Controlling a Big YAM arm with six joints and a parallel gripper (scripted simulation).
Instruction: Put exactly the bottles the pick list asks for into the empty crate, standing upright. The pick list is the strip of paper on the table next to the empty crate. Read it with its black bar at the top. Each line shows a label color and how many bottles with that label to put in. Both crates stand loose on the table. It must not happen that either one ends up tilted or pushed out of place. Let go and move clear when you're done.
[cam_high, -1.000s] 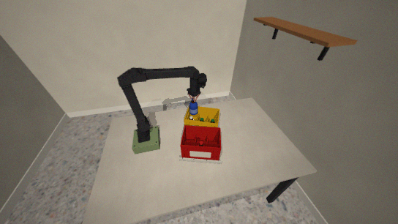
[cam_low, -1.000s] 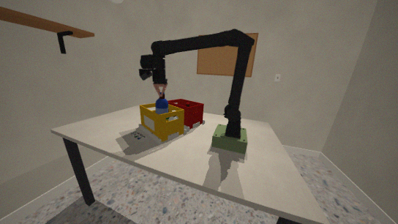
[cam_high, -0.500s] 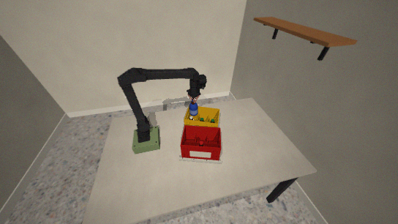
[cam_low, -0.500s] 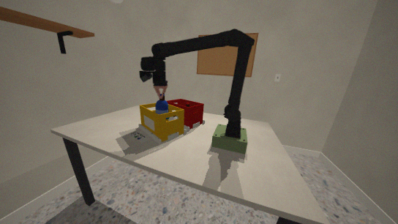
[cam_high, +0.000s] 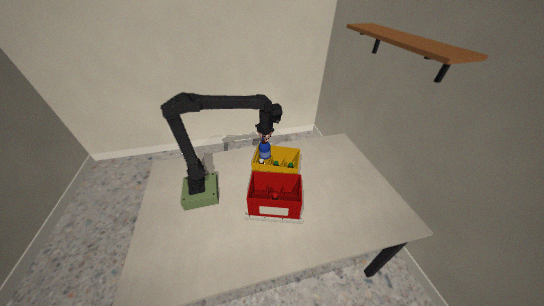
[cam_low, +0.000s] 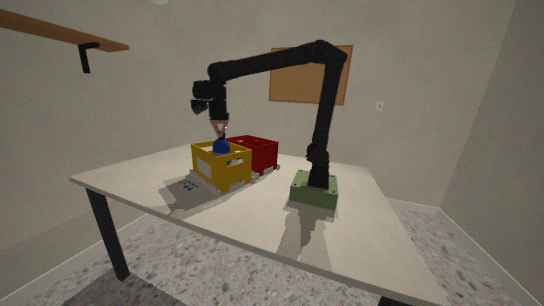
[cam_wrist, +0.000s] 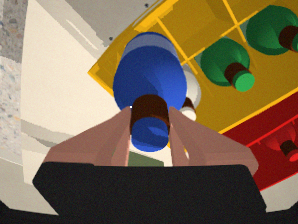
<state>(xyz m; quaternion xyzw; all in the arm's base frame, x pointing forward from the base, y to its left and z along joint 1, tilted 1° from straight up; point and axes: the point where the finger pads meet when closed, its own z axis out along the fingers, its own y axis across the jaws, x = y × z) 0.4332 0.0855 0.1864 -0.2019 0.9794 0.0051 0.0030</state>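
My gripper is now 6 cm above the blue-label bottle. The rest, counted from my hand: white-labelled bottle 17 cm below, 8 cm to the right, 4 cm behind; green-labelled bottle 17 cm below, 12 cm to the right, 4 cm ahead; yellow crate 17 cm below, 8 cm to the right, 6 cm ahead.
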